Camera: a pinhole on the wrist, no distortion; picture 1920 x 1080 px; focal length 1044.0 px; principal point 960.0 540.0 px. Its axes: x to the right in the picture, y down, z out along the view. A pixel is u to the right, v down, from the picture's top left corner.
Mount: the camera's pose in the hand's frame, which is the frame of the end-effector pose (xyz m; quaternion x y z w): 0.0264 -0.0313 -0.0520 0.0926 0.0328 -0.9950 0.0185
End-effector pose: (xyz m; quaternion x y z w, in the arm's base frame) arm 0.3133 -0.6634 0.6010 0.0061 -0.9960 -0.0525 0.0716
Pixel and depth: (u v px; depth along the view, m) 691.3 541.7 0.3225
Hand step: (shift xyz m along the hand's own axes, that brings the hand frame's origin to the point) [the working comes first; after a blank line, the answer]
In the camera's frame: -0.0830 0.0005 0.3225

0.0489 -0.0514 0.2796
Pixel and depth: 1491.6 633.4 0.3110
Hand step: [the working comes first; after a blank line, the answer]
In the camera's frame: 0.1584 0.0278 0.3110

-0.1849 -0.0853 0.2219
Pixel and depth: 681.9 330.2 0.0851
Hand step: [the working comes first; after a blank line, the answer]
In the camera's frame: -0.0227 -0.0171 0.0851

0.0324 -0.0194 0.0367
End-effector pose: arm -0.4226 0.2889 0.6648 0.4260 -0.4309 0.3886 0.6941
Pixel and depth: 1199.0 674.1 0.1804
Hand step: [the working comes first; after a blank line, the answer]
In the camera's frame: 0.0413 0.0232 0.1804

-0.0462 -0.0681 0.1158
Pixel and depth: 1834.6 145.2 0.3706
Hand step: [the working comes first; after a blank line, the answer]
In the camera's frame: 0.3105 -0.1401 0.3706

-0.3524 0.0734 0.2625
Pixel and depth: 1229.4 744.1 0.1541
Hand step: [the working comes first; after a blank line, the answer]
In the camera's frame: 0.0398 0.0301 0.1541

-0.0396 -0.0731 0.0899
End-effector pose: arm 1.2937 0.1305 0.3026 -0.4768 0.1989 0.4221 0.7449
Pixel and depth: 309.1 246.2 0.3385
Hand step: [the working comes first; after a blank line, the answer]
In the camera's frame: -0.2110 -0.0953 0.3385

0.1676 0.0469 0.3250
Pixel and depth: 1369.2 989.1 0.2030
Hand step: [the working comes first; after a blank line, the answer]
In the camera's frame: 0.0796 0.0873 0.2030

-0.0852 -0.1348 0.1269
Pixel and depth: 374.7 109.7 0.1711
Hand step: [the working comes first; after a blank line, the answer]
In the camera's frame: -0.0959 -0.0705 0.1711

0.0863 0.0302 0.1380
